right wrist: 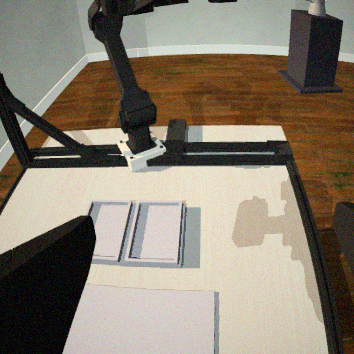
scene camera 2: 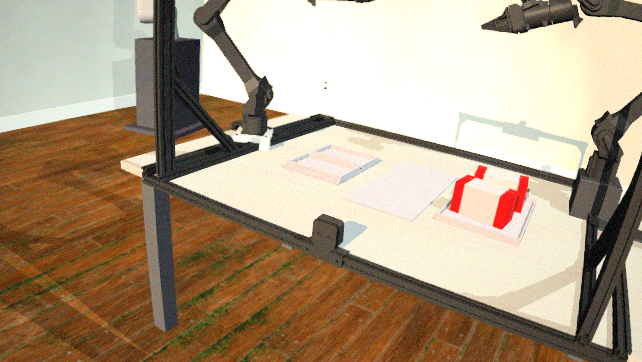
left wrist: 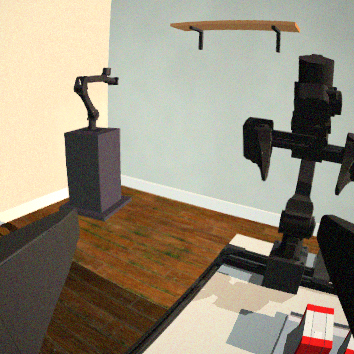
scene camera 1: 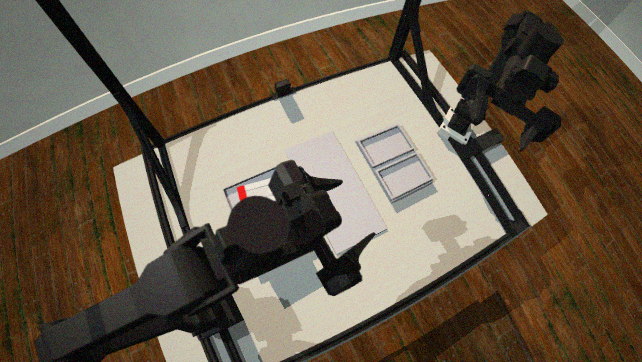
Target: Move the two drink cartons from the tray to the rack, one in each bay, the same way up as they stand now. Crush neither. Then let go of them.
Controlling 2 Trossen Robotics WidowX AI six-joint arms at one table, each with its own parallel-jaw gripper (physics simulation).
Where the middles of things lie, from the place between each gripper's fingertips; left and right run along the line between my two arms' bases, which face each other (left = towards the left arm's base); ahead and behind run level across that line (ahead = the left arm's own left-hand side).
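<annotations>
The pale mat (scene camera 1: 323, 157) is 39 cm below my right hand, and it is also 14 cm behind that hand and 11 cm to the left of it. Counted from my left hand, the pale mat is 45 cm below, 20 cm behind and 13 cm to the right. Going by its middle, the pale mat is nearer to my right hand than to my left hand.
</annotations>
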